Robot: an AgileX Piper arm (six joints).
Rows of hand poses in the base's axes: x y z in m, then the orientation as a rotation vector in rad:
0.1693, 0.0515, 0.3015, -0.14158, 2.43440, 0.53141
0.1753, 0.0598, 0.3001, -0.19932, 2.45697, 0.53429
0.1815, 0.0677, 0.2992, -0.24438, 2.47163, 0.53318
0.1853, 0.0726, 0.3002, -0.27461, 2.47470, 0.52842
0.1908, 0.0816, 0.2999, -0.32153, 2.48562, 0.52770
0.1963, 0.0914, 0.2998, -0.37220, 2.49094, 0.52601
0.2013, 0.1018, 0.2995, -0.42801, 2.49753, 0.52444
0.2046, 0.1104, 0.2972, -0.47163, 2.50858, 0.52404
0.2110, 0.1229, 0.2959, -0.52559, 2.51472, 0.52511
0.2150, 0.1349, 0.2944, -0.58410, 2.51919, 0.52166
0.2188, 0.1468, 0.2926, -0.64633, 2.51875, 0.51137
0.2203, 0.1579, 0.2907, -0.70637, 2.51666, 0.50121
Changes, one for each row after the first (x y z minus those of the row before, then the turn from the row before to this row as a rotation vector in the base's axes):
0.0060, 0.0083, -0.0014, -0.01641, 0.01640, 0.04441
0.0062, 0.0079, -0.0009, -0.01442, 0.00997, 0.03329
0.0038, 0.0049, 0.0010, -0.01089, -0.00036, 0.02066
0.0055, 0.0090, -0.0003, -0.01378, 0.00747, 0.03421
0.0055, 0.0098, -0.0001, -0.01392, 0.00242, 0.03621
0.0050, 0.0104, -0.0003, -0.01537, 0.00434, 0.03993
0.0033, 0.0086, -0.0023, -0.01309, 0.00985, 0.03152
0.0064, 0.0125, -0.0013, -0.01307, 0.00634, 0.03900
0.0040, 0.0120, -0.0015, -0.01661, 0.00444, 0.04112
0.0038, 0.0119, -0.0018, -0.02043, -0.00101, 0.04227
0.0015, 0.0111, -0.0019, -0.01949, -0.00144, 0.04076

